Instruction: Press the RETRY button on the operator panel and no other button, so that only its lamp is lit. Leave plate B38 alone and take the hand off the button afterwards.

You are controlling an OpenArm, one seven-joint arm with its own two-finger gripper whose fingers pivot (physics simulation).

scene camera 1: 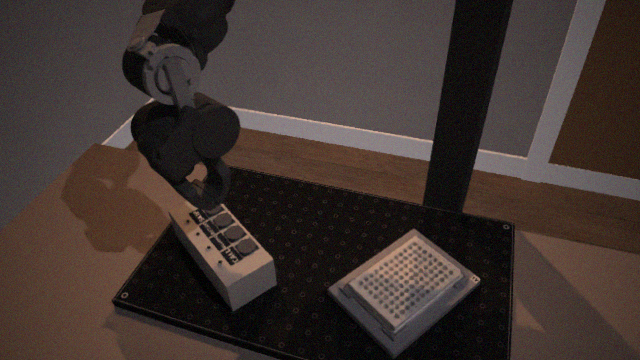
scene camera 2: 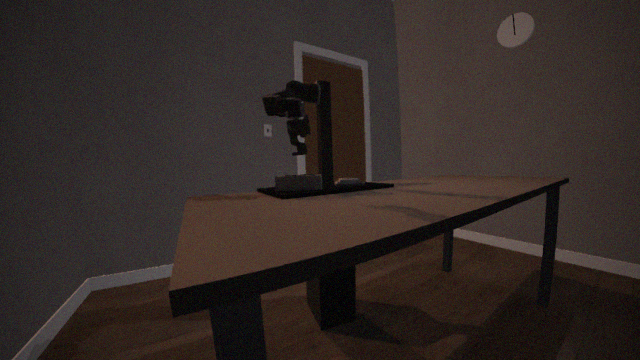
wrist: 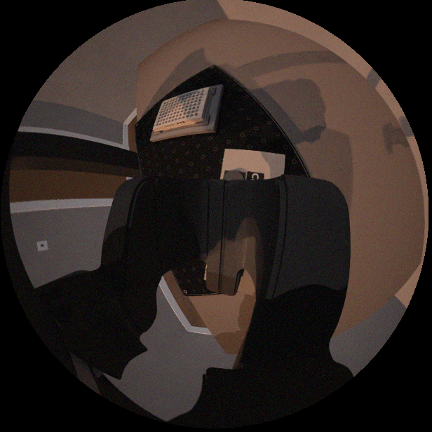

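Note:
The operator panel (scene camera 1: 250, 280) (scene camera 2: 298, 183) (wrist: 252, 160) is a pale box with a row of round grey buttons and small lamps, which look dark in scene camera 1. The RETRY button (scene camera 1: 223, 220) is next to the far-end button, which the fingers partly cover. My gripper (scene camera 1: 209, 202) (scene camera 2: 299, 153) (wrist: 230, 238) is shut and empty. It points down above the far end of the panel, with a visible gap in scene camera 2. In the wrist view the fingers hide most of the panel. Plate B38 (scene camera 1: 405, 280) (scene camera 2: 350, 181) (wrist: 182, 111) lies flat, apart from the panel.
The panel and the plate sit on a black perforated board (scene camera 1: 300, 300) (scene camera 2: 372, 186) (wrist: 250, 125) on the brown table (scene camera 1: 40, 280) (scene camera 2: 250, 230) (wrist: 385, 210). A dark upright post (scene camera 1: 465, 110) (scene camera 2: 326, 135) stands at the board's back edge, behind the plate in scene camera 1.

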